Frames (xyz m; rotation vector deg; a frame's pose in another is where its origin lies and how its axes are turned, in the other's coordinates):
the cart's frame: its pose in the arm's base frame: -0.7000 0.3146 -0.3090 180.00 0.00 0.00
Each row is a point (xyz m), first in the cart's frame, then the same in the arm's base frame.
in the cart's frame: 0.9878 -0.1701 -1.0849
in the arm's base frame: 0.2878 0.4847 0.7759
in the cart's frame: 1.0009 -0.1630 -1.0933
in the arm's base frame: 0.3009 0.4776 0.7843
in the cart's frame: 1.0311 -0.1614 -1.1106
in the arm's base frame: 0.3311 0.4760 0.8016
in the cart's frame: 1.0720 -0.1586 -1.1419
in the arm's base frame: 0.3720 0.4732 0.8329
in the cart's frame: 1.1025 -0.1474 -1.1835
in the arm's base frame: 0.4025 0.4620 0.8745
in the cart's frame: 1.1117 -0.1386 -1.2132
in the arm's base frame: 0.4117 0.4532 0.9042
